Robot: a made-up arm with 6 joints. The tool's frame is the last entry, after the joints.
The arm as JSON. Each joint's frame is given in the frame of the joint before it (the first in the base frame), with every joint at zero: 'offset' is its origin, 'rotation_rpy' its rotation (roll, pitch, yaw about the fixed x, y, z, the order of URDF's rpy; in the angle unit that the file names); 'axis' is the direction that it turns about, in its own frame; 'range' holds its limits. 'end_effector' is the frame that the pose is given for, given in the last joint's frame.
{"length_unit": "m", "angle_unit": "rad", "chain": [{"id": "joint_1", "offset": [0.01, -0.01, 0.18], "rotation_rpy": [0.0, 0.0, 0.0], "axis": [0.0, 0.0, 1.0], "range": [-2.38, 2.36]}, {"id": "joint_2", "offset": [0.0, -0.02, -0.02], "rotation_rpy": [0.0, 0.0, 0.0], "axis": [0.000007, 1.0, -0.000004], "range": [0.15, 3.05]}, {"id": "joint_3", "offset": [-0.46, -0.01, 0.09], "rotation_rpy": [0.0, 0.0, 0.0], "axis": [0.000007, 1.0, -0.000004], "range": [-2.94, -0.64]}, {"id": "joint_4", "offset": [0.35, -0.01, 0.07], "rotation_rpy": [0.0, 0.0, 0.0], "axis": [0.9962, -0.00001, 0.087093], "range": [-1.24, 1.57]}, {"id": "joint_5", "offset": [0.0, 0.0, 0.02], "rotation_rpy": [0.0, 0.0, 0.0], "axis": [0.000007, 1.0, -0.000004], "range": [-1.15, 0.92]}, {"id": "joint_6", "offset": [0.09, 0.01, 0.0], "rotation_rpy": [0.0, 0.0, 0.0], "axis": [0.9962, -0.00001, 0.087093], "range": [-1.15, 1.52]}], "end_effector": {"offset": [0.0, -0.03, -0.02], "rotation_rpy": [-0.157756, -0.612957, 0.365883]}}
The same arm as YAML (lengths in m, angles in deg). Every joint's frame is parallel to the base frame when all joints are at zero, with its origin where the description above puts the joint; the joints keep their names.
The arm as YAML. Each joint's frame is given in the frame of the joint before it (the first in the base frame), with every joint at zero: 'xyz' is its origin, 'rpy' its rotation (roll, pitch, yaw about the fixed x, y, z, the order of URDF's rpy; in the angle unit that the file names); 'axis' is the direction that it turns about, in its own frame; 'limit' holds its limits. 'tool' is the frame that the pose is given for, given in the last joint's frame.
units:
  length: m
  angle: deg
joints:
  - name: joint_1
    type: revolute
    origin:
      xyz: [0.01, -0.01, 0.18]
      rpy: [0.0, 0.0, 0.0]
    axis: [0.0, 0.0, 1.0]
    limit:
      lower: -136.36
      upper: 135.22
  - name: joint_2
    type: revolute
    origin:
      xyz: [0.0, -0.02, -0.02]
      rpy: [0.0, 0.0, 0.0]
    axis: [0.0, 1.0, 0.0]
    limit:
      lower: 8.59
      upper: 174.75
  - name: joint_3
    type: revolute
    origin:
      xyz: [-0.46, -0.01, 0.09]
      rpy: [0.0, 0.0, 0.0]
    axis: [0.0, 1.0, 0.0]
    limit:
      lower: -168.45
      upper: -36.67
  - name: joint_4
    type: revolute
    origin:
      xyz: [0.35, -0.01, 0.07]
      rpy: [0.0, 0.0, 0.0]
    axis: [0.9962, 0.0, 0.0871]
    limit:
      lower: -71.05
      upper: 89.95
  - name: joint_5
    type: revolute
    origin:
      xyz: [0.0, 0.0, 0.02]
      rpy: [0.0, 0.0, 0.0]
    axis: [0.0, 1.0, 0.0]
    limit:
      lower: -65.89
      upper: 52.71
  - name: joint_6
    type: revolute
    origin:
      xyz: [0.09, 0.01, 0.0]
      rpy: [0.0, 0.0, 0.0]
    axis: [0.9962, 0.0, 0.0871]
    limit:
      lower: -65.89
      upper: 87.09
tool:
  origin:
    xyz: [0.0, -0.03, -0.02]
    rpy: [-9.04, -35.12, 20.96]

